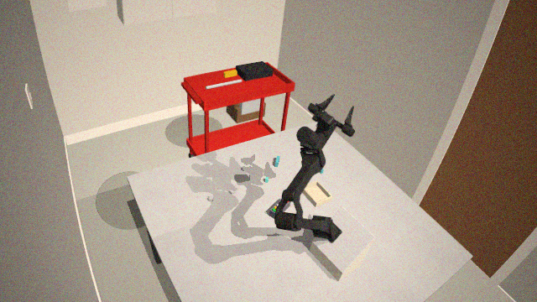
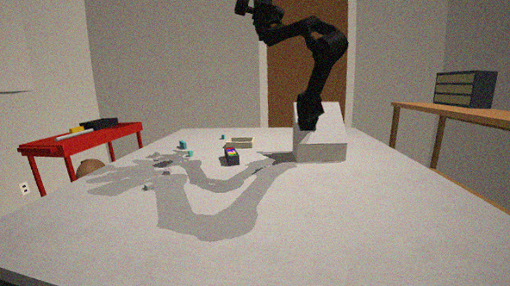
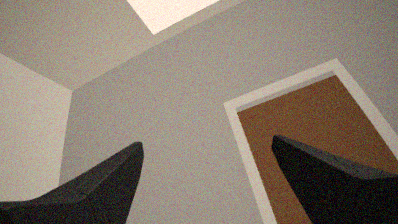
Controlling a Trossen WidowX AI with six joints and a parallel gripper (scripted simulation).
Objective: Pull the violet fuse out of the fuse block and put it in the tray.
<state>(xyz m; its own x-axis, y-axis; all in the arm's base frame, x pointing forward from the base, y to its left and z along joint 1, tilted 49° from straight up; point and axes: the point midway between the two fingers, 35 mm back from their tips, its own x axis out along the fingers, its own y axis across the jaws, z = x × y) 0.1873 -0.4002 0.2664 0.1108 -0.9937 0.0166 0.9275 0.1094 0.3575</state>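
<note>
Right now my gripper tip is 640 mm above the shallow tan tray, 110 mm to the left of it and 110 mm short of it.
</note>
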